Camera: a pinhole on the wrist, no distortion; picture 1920 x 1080 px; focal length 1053.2 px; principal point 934.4 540.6 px. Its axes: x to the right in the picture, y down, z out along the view. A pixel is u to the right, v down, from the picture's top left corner.
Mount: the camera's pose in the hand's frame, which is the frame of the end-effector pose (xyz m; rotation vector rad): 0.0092 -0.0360 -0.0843 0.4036 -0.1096 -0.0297
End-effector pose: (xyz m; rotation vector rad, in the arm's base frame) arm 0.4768 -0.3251 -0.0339 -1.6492 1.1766 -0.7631
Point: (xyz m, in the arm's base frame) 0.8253 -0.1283 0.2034
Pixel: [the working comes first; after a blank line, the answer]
In the camera's frame: -0.0270 -0.1577 0.4712

874.0 188.2
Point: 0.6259 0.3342 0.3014
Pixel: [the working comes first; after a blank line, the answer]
In the camera's frame: -0.5318 -0.2441 0.5033

outside the picture
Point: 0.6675 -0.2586 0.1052
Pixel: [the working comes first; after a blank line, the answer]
In the camera's frame: 0.0207 -0.0669 0.2687

1015.6 278.3
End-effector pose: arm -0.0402 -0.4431 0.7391 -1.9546 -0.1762 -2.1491
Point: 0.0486 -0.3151 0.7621
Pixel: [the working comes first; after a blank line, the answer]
In the camera's frame: 0.0187 0.0184 0.2125

1027.1 631.5
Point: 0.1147 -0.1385 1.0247
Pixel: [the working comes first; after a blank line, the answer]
In the camera's frame: 0.2787 -0.0850 0.3745

1718.1 301.6
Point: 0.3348 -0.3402 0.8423
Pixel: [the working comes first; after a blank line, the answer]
In the camera's frame: 0.0997 0.2113 0.4251

1181.5 1064.3
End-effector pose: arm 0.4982 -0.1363 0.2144 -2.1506 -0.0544 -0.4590
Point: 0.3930 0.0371 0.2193
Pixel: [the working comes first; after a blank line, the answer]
In the camera's frame: -0.1036 -0.0109 0.2221

443.3 488.9
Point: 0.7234 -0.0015 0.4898
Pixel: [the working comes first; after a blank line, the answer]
In the camera's frame: 0.2982 -0.1467 0.1589

outside the picture
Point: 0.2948 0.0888 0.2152
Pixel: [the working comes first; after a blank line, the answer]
In the camera's frame: -0.1986 -0.0499 0.2642

142.7 341.6
